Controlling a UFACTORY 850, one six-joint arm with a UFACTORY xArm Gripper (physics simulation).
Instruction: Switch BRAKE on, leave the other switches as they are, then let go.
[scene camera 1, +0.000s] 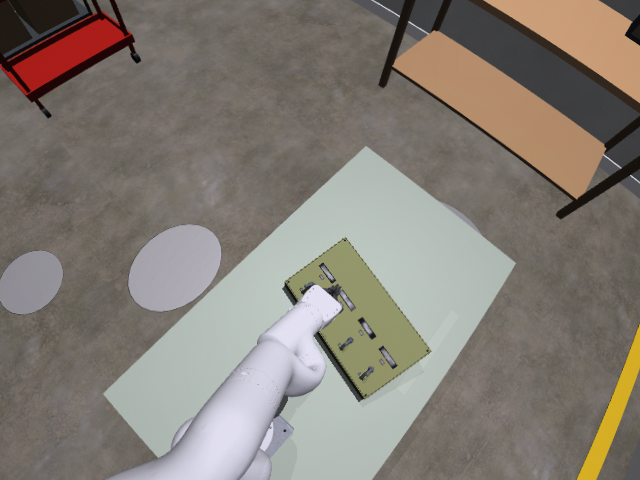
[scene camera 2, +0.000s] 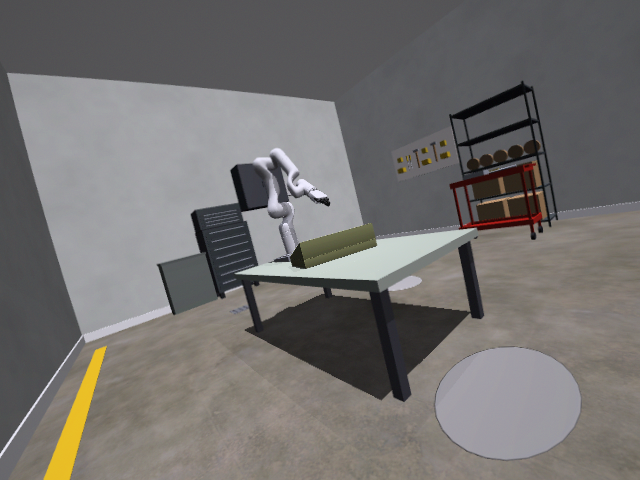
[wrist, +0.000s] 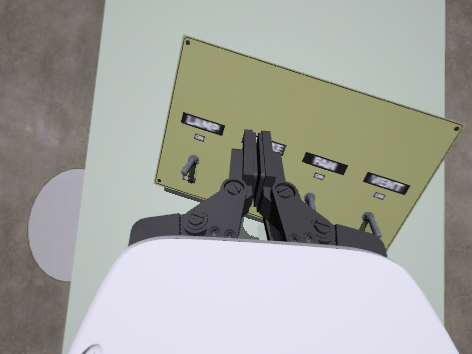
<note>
In view: my gripper (scene camera 1: 337, 288) and an olive switch panel (scene camera 1: 383, 339).
My gripper shows as well in the wrist view (wrist: 254, 148). The olive switch panel shows as well in the wrist view (wrist: 358, 155).
</note>
